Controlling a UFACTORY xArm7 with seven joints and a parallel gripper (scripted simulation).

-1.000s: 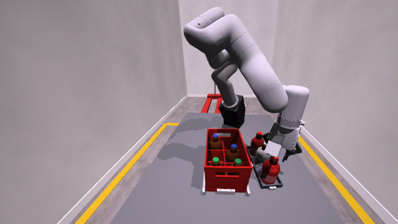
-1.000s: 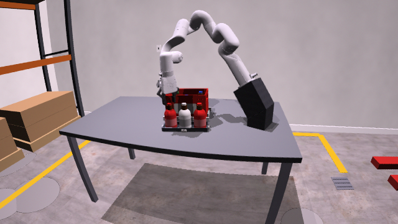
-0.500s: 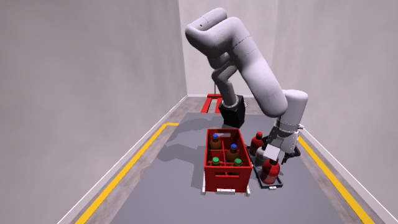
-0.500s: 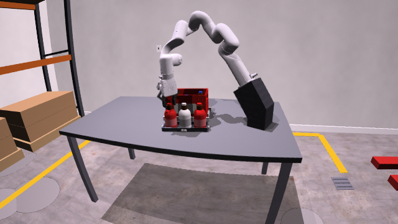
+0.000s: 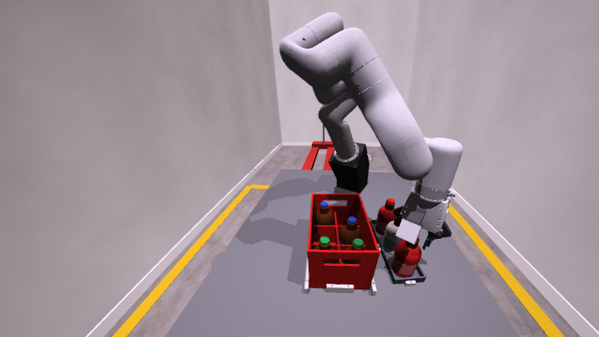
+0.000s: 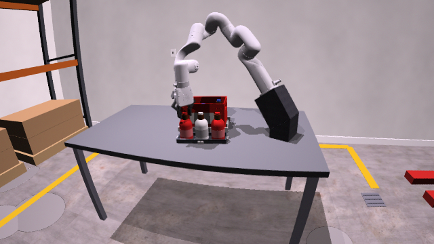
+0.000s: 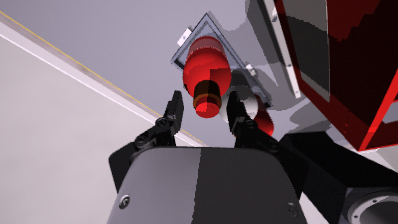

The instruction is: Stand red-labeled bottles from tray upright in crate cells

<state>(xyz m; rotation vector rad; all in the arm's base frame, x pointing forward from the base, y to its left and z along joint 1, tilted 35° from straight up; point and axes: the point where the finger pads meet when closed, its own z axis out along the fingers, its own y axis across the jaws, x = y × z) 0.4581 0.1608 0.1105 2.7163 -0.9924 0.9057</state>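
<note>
The white bottle is 9 cm behind my hand and 7 cm below it. Round my hand: red crate: 21 cm to the right, 8 cm behind, 7 cm below; dark tray: 14 cm below, 9 cm behind.
</note>
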